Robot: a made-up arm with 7 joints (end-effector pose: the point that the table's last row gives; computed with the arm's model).
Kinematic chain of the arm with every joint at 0, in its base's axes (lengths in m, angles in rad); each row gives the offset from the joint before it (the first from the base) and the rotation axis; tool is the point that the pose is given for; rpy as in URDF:
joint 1: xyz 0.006 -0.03 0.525 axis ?
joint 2: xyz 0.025 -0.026 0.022 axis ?
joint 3: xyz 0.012 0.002 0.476 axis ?
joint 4: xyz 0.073 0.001 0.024 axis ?
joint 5: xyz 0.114 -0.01 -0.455 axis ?
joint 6: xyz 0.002 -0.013 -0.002 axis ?
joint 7: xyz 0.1 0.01 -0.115 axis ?
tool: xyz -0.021 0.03 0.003 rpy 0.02 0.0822 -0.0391
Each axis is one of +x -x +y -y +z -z.
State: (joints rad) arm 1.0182 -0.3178 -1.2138 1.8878 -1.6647 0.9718 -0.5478
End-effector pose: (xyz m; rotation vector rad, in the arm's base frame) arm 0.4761 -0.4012 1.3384 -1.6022 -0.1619 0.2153
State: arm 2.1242 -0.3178 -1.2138 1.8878 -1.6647 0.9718 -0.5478
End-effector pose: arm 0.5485 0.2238 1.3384 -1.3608 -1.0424 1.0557
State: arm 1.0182 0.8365 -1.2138 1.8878 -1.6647 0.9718 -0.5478
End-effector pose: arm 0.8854 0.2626 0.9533 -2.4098 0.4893 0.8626
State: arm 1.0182 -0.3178 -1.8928 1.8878 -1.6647 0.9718 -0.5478
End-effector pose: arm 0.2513 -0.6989 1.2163 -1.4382 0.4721 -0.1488
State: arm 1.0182 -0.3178 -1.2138 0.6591 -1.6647 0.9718 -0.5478
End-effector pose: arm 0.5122 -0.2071 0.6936 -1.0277 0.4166 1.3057
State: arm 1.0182 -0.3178 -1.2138 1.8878 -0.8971 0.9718 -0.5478
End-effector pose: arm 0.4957 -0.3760 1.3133 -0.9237 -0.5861 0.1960
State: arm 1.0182 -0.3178 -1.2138 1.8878 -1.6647 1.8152 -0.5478
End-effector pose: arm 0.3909 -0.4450 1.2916 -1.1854 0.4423 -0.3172
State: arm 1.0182 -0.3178 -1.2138 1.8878 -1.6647 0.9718 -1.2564
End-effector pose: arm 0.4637 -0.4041 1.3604 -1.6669 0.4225 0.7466
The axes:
joint 1: +z
joint 2: +y
joint 3: +z
joint 4: -y
joint 5: -z
joint 6: +y
joint 7: -z

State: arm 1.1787 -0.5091 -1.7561 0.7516 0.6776 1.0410 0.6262
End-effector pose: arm 0.5111 -0.3246 0.6380 1.1641 0.6231 -1.4481
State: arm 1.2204 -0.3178 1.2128 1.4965 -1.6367 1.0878 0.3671
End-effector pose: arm -0.4861 0.3075 1.1571 0.0010 -2.2827 1.6175
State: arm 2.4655 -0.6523 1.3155 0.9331 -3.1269 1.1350 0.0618
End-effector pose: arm -0.3712 -0.4826 0.9137 -0.4629 2.3218 0.9163
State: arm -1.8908 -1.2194 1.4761 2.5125 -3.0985 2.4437 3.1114
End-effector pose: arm 0.3856 0.8317 0.9066 -0.7517 1.3468 -1.1443
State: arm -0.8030 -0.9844 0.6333 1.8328 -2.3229 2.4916 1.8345
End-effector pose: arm -0.1917 0.3580 1.3894 0.5577 1.3741 1.3090
